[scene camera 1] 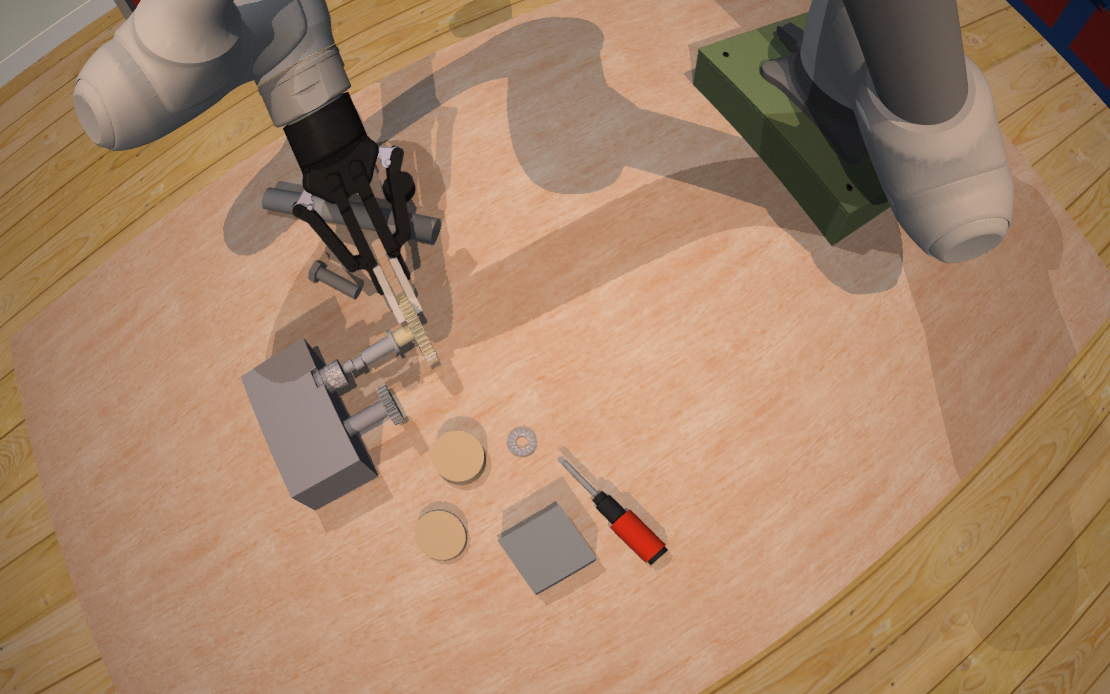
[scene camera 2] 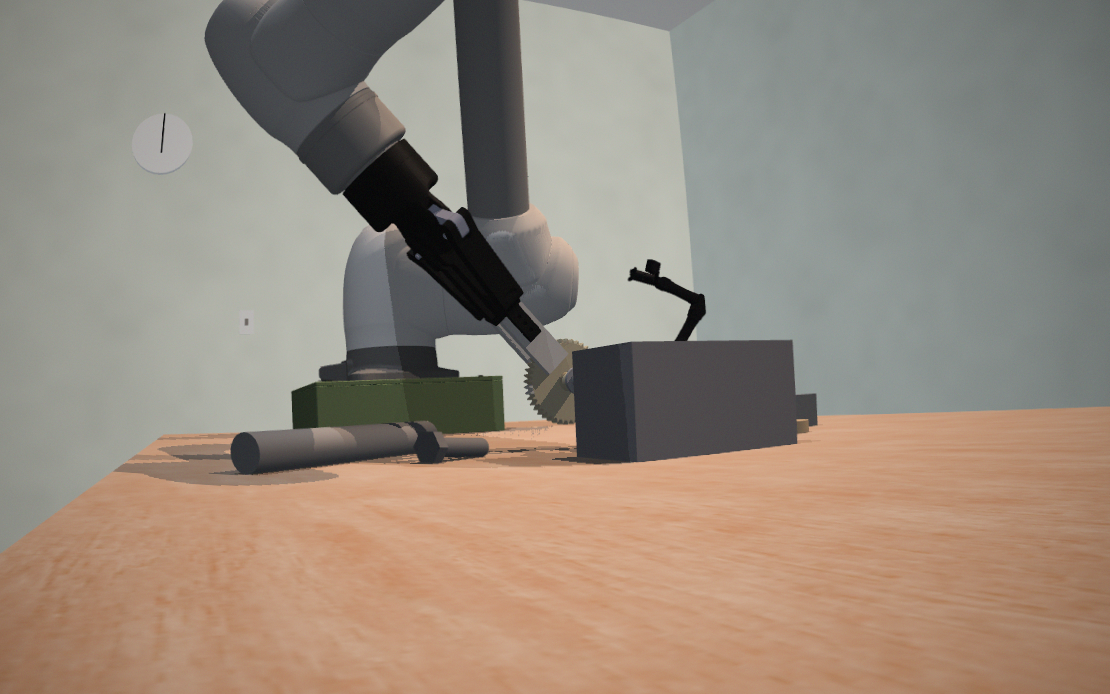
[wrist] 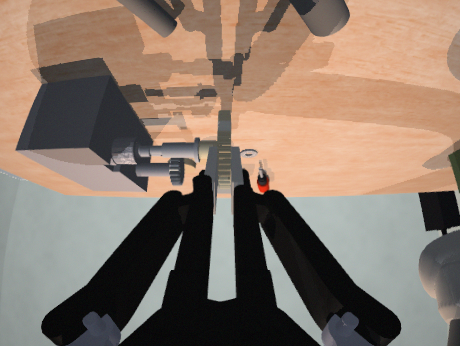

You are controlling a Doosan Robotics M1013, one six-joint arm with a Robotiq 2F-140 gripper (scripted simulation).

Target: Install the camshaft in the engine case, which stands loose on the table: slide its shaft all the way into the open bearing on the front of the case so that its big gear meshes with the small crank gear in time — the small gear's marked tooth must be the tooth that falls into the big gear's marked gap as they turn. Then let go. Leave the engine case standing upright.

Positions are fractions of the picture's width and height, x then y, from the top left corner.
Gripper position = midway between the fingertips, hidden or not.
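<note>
Scene camera 2: my gripper (scene camera 2: 0.50, 0.53), camshaft (scene camera 2: 0.50, 0.57), grey engine case (scene camera 2: 0.58, 0.58), bolt (scene camera 2: 0.39, 0.64), grey rod (scene camera 2: 0.23, 0.65). Scene camera 2 misses the red-handled screwdriver, hidden by the grey engine case. Scene camera 1: red-handled screwdriver (scene camera 1: 0.58, 0.78), grey block (scene camera 1: 0.49, 0.79), camshaft (scene camera 1: 0.36, 0.49), grey engine case (scene camera 1: 0.29, 0.66), bolt (scene camera 1: 0.29, 0.39). Wrist view: camshaft (wrist: 0.43, 0.43), grey engine case (wrist: 0.18, 0.37).
</note>
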